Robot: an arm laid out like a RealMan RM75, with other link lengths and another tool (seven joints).
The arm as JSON. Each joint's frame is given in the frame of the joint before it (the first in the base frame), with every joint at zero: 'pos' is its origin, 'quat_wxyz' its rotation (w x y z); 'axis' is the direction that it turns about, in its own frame. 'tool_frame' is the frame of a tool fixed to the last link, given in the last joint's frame.
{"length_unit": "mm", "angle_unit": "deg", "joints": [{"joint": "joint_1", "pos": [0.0, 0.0, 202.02], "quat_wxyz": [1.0, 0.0, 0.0, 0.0], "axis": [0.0, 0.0, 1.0]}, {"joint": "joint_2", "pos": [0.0, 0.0, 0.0], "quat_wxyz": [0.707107, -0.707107, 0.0, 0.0], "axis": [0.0, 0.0, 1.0]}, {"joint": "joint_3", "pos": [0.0, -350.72, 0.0], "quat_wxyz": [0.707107, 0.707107, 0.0, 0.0], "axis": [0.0, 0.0, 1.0]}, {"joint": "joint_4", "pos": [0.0, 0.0, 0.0], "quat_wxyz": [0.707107, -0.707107, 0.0, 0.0], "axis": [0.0, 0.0, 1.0]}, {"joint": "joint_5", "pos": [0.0, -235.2, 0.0], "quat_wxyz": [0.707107, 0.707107, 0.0, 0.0], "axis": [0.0, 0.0, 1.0]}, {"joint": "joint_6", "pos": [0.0, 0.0, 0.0], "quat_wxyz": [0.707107, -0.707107, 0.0, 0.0], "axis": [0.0, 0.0, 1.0]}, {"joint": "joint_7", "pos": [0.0, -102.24, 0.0], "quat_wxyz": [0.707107, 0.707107, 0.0, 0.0], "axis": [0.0, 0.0, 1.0]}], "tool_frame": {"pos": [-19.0, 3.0, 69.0], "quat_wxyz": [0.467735, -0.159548, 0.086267, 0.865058]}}
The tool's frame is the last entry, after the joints.
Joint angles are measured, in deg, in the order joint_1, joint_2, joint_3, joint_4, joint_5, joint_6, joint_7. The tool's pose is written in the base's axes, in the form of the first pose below.
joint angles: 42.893 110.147 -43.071 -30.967 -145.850 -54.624 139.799
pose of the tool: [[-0.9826 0.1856 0.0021 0.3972], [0.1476 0.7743 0.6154 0.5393], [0.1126 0.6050 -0.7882 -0.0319], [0 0 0 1]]
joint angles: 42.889 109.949 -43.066 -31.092 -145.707 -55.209 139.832
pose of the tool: [[-0.9822 0.1879 -0.0009 0.3967], [0.1480 0.7766 0.6123 0.5392], [0.1157 0.6013 -0.7906 -0.0302], [0 0 0 1]]
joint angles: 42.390 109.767 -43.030 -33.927 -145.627 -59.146 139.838
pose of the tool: [[-0.9832 0.1817 -0.0191 0.3906], [0.1353 0.7944 0.5921 0.5365], [0.1228 0.5795 -0.8057 -0.0226], [0 0 0 1]]
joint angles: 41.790 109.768 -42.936 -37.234 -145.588 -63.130 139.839
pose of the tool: [[-0.9845 0.1714 -0.0371 0.3837], [0.1196 0.8109 0.5728 0.5331], [0.1283 0.5595 -0.8189 -0.0150], [0 0 0 1]]
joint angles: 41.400 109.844 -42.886 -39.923 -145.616 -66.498 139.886
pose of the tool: [[-0.9854 0.1619 -0.0517 0.3771], [0.1067 0.8261 0.5533 0.5299], [0.1323 0.5398 -0.8314 -0.0099], [0 0 0 1]]
